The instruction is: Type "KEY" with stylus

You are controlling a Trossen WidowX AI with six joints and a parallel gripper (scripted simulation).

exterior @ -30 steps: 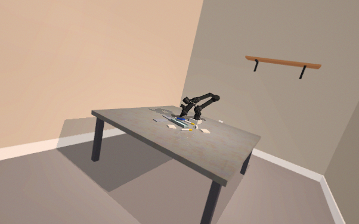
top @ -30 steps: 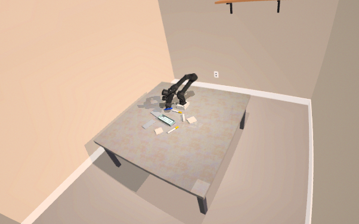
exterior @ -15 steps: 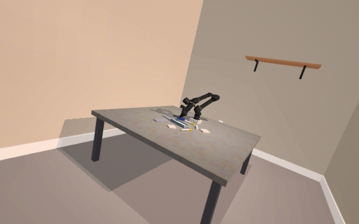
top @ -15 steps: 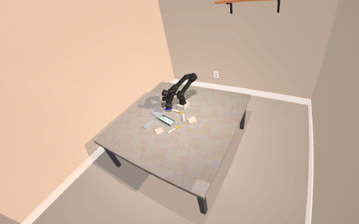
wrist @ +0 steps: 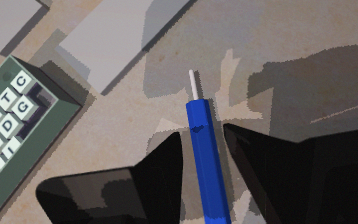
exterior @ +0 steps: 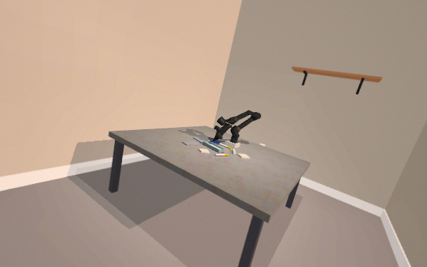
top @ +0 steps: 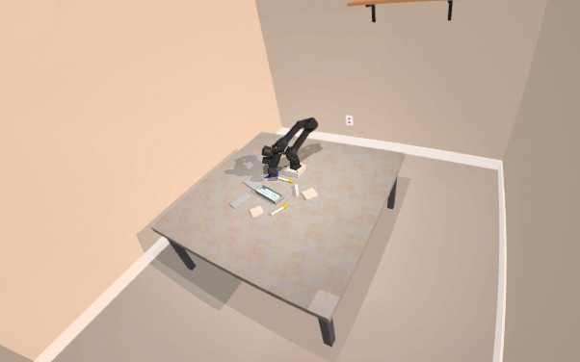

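My gripper tip is 10 mm short of the blue stylus, 10 mm to the left of it and 10 mm above it. From my gripper tip the other things lie so: white stick (10 mm ahead, 270 mm to the left, 10 mm below); then grey tip (30 mm ahead, 30 mm to the right, 10 mm below); then keyboard (140 mm ahead, 140 mm to the left).
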